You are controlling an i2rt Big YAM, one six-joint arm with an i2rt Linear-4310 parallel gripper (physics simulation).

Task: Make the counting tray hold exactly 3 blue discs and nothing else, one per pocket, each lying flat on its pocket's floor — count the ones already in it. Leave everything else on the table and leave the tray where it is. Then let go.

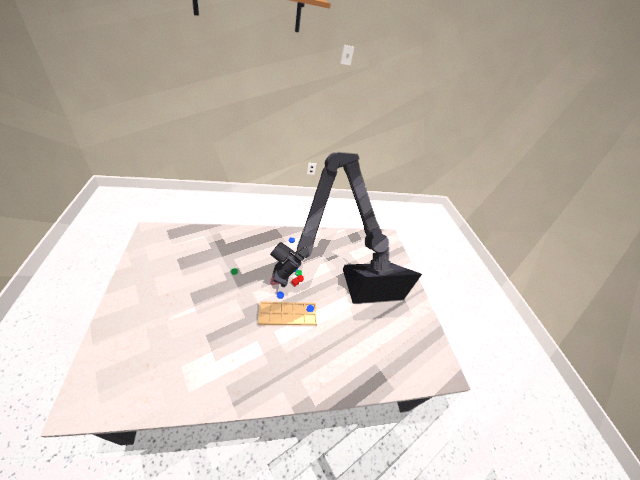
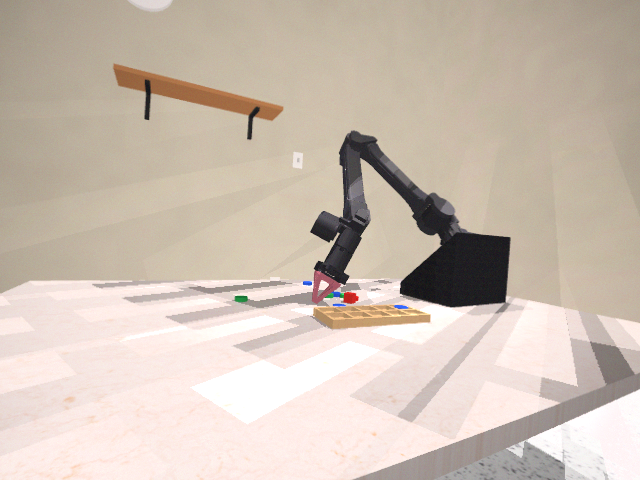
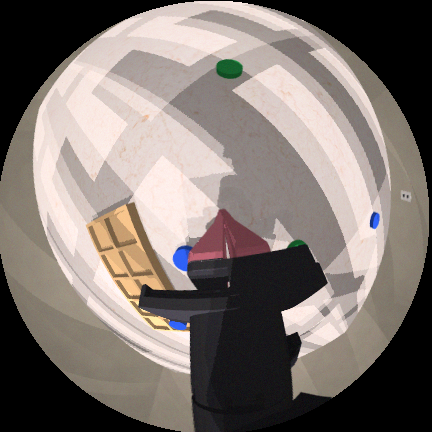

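Observation:
The wooden counting tray (image 1: 286, 323) (image 2: 382, 321) (image 3: 132, 225) has two rows of pockets. One blue disc (image 1: 310, 308) (image 2: 401, 306) (image 3: 177, 325) is in its back row, at the end nearest the arm's base. A second blue disc (image 1: 280, 295) (image 2: 338, 304) (image 3: 182, 258) lies on the table just behind the tray. A third blue disc (image 1: 292, 239) (image 2: 307, 283) (image 3: 374, 220) lies farther back. Another blue piece (image 2: 337, 293) shows behind the red pieces. My gripper (image 2: 315, 301) (image 3: 222, 213) is shut and empty, low over the table behind the tray, beside the second disc.
Red pieces (image 1: 297, 280) (image 2: 350, 297) lie between the gripper and the arm's base, with a green disc (image 1: 298, 272) (image 3: 298, 243) close behind them. Another green disc (image 1: 234, 271) (image 2: 240, 298) (image 3: 229, 69) lies on the gripper's far side from the base.

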